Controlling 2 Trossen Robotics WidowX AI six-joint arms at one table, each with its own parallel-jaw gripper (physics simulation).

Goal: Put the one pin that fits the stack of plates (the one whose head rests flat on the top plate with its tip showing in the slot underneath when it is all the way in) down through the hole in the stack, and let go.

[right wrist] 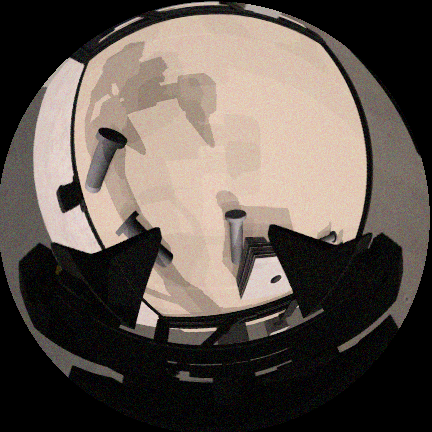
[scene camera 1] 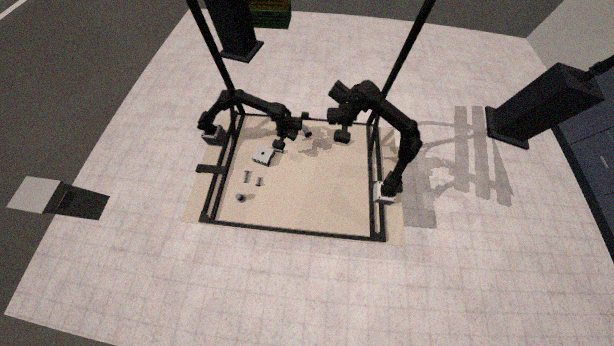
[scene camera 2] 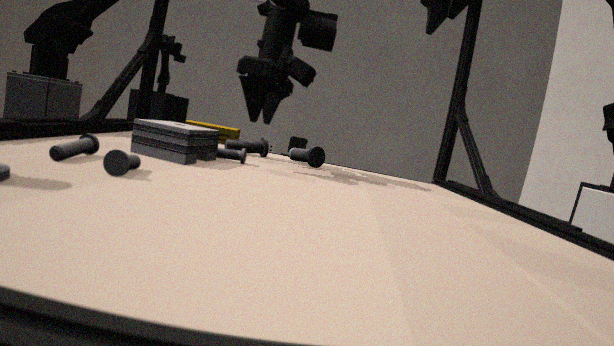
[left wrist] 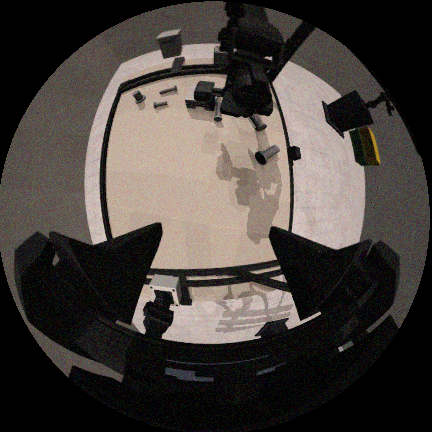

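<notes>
The stack of plates lies flat; its hole looks empty. A slim pin lies beside it. A thick pin lies toward the back edge. Another pin is partly behind a right finger in the right wrist view. Three more pins lie on the stack's near side, one a small pin. My right gripper is open above the table near the stack. My left gripper is open, empty and high, away from the pins.
A dark frame edges the table. In scene camera 1, a longer pin and a stubby pin lie toward the lower left. A green and yellow crate stands beyond the back edge.
</notes>
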